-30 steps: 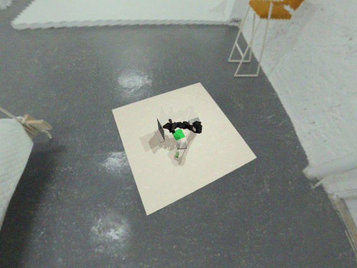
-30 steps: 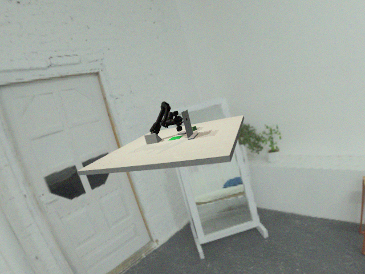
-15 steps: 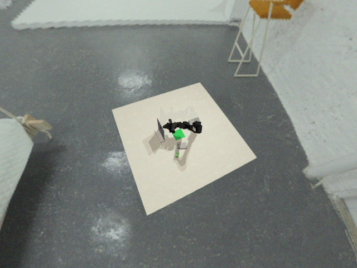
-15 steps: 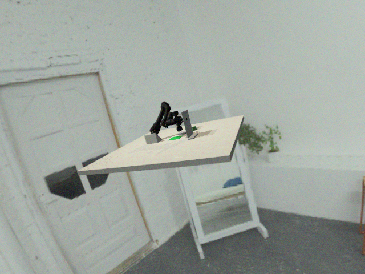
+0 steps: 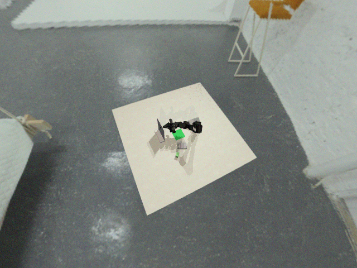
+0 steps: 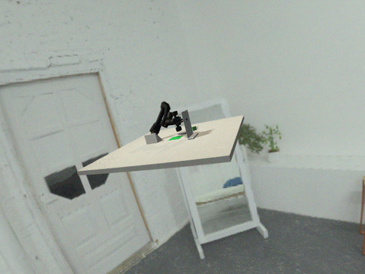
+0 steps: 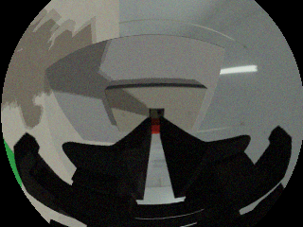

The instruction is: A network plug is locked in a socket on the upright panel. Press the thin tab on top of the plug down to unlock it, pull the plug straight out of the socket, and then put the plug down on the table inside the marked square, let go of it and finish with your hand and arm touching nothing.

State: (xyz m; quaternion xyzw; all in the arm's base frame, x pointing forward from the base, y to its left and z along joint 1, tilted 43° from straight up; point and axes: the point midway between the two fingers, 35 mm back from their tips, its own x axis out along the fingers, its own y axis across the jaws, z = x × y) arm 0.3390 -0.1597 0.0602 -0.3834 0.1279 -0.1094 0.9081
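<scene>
Now: gripper tip 17 cm above the green square, 15 cm past it and 8 cm to the right of it. Also, from my gripper tip: flat grey block (23 cm to the left, 16 cm below, 11 cm behind); network plug (right at my gripper tip); upright panel (6 cm below, 3 cm ahead).
</scene>
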